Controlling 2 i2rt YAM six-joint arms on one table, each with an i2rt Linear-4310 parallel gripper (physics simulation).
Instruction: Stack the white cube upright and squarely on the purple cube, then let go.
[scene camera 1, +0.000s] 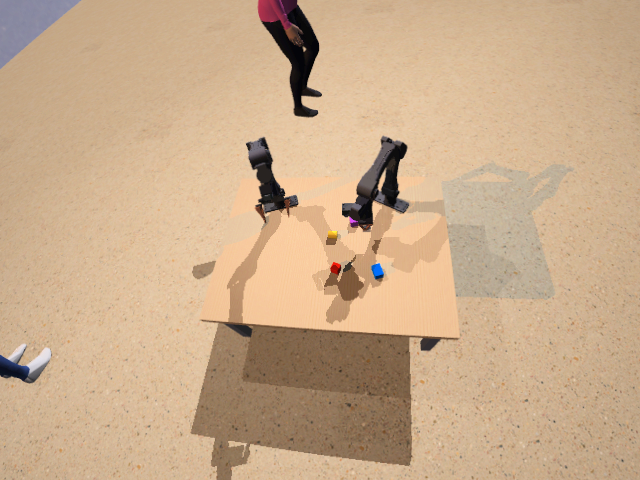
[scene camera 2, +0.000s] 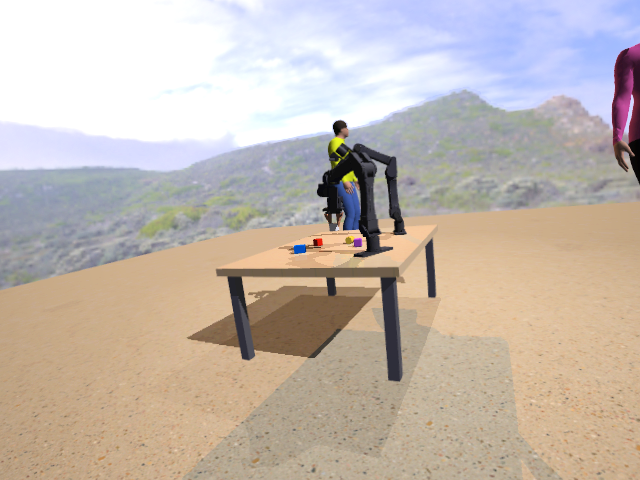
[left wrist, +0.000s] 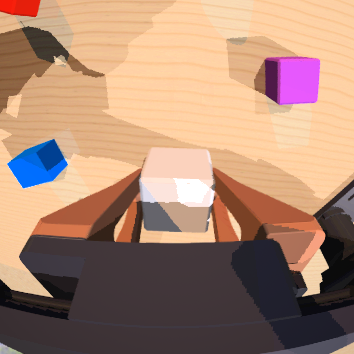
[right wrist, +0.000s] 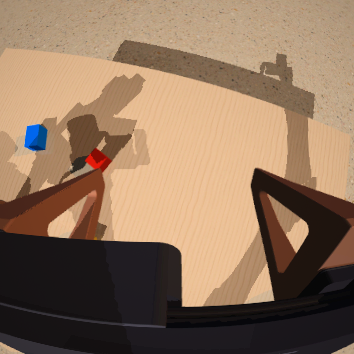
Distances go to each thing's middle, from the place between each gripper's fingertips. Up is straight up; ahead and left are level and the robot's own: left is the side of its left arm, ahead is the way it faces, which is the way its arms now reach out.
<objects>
Now: the white cube (left wrist: 176, 185) 130 mm behind my right hand, 360 mm to the left of it and 250 mm below it. The rest, counted from my right hand: blue cube (left wrist: 40, 163) (60 mm ahead, 410 mm to the left, 350 mm below); then purple cube (left wrist: 288, 79) (230 mm behind, 290 mm to the left, 350 mm below).
The purple cube lies 100 mm below my left hand, 100 mm behind it and 60 mm to the right of it. From my left hand the other things lie so: white cube 10 mm to the left; blue cube 190 mm ahead, 100 mm below, 60 mm to the left.
</objects>
